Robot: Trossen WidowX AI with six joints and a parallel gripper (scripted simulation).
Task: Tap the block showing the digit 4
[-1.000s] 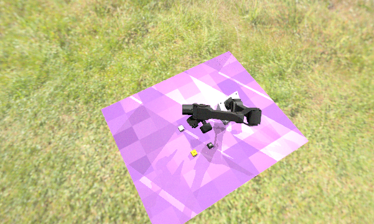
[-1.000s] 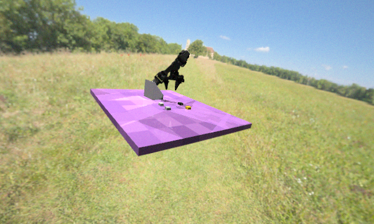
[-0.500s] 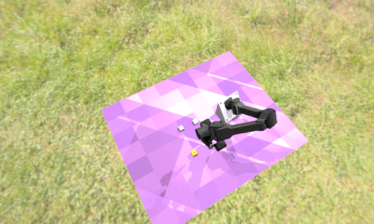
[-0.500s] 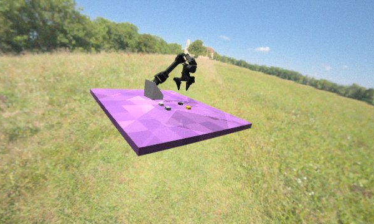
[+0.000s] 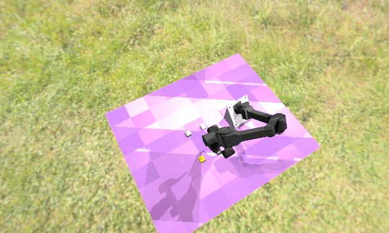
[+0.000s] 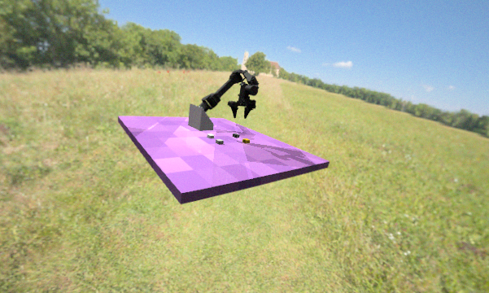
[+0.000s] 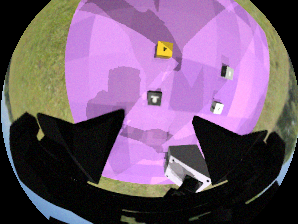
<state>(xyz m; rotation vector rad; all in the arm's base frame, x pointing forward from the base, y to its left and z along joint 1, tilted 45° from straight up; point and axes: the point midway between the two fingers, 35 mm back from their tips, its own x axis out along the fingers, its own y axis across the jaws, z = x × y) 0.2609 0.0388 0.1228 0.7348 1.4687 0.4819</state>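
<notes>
The yellow block lies 12 cm below my gripper tip, 10 cm ahead of it and 2 cm to the right of it. The rest, counted from my gripper tip: white block (18 cm to the right, 12 cm below, 4 cm behind); then black block (12 cm below, 1 cm behind).
</notes>
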